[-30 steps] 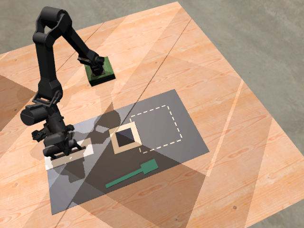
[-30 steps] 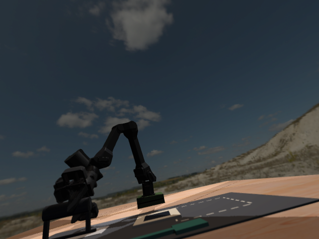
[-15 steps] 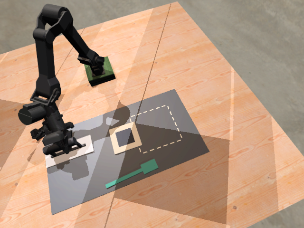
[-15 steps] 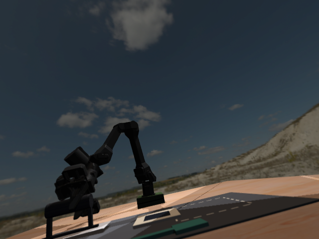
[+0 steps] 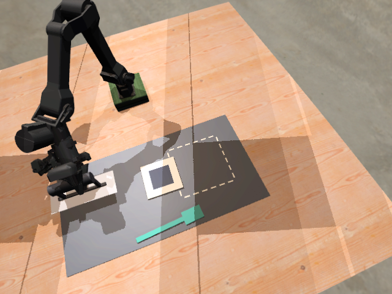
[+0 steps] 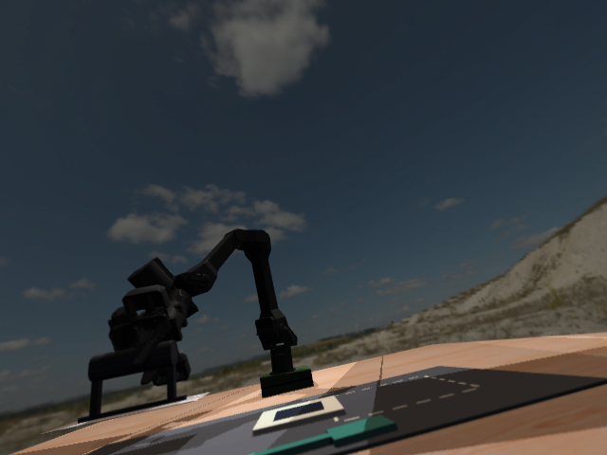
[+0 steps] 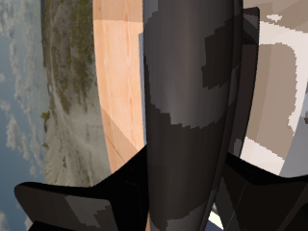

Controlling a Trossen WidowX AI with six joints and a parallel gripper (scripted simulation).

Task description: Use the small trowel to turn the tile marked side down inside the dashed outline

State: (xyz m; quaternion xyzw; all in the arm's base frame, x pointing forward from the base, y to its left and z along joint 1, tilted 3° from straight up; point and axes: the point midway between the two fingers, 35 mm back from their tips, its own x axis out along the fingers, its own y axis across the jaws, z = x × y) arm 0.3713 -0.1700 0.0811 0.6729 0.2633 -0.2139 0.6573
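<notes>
Now: gripper tip 200 mm to the right of the grey mat and 120 mm above it. The rest, counted from my gripper tip: tile (20 mm behind, 220 mm to the left, 90 mm below); then flat teal tool (140 mm ahead, 230 mm to the left, 90 mm below).
</notes>
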